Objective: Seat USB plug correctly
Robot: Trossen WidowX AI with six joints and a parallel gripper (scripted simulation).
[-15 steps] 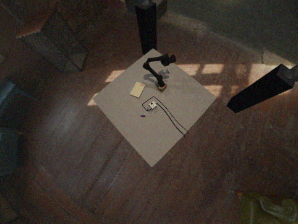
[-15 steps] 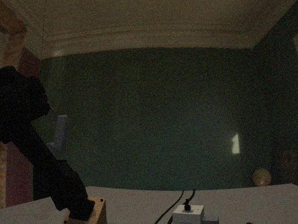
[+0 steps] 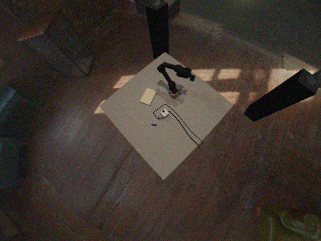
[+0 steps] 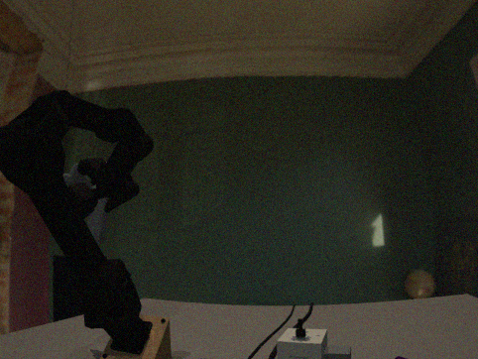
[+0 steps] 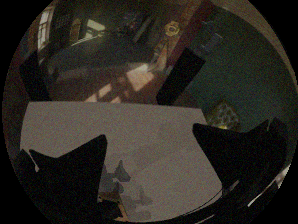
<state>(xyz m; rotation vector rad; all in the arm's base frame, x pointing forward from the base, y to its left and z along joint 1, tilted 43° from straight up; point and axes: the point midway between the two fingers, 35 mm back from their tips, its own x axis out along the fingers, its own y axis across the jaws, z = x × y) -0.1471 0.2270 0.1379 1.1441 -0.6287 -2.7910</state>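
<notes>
The dark USB plug lies 47 cm ahead of my gripper tip, 2 cm to the right of it and 22 cm below it. From my gripper tip the other things lie so: purple object (66 cm ahead, 1 cm to the right, 30 cm below); then tan sheet (42 cm ahead, 34 cm to the right, 30 cm below).
</notes>
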